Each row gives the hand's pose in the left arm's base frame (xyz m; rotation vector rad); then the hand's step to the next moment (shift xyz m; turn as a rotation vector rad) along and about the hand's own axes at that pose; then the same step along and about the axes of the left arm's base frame.
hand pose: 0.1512 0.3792 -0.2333 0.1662 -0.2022 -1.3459
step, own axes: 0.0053 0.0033 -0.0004 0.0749 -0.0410 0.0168
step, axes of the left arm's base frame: 0.0043 -0.0045 0.0006 -0.0272 -0.0820 0.0104
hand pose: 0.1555 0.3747 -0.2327 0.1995 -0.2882 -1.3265
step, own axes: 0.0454 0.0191 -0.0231 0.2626 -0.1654 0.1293
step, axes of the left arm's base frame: 0.0347 -0.0402 -0.0118 -0.1376 -0.2912 0.0964
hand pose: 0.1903 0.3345 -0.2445 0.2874 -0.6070 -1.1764
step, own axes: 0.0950 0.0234 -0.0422 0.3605 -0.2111 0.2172
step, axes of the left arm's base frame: 0.0664 -0.0831 0.0058 -0.1997 -0.3899 0.1726
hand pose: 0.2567 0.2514 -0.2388 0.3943 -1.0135 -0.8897
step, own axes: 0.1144 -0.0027 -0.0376 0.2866 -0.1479 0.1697
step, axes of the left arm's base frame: 0.0575 -0.0963 0.0438 -0.1472 -0.2983 0.1488
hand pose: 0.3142 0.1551 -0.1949 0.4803 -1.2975 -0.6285
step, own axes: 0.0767 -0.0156 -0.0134 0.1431 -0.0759 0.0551
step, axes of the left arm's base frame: 0.0218 -0.0632 0.0429 -0.0448 -0.1511 0.0666
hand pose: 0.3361 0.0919 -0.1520 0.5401 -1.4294 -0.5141
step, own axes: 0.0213 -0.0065 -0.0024 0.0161 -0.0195 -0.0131
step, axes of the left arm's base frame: 0.0039 -0.0183 0.0123 0.0141 -0.0247 -0.0006
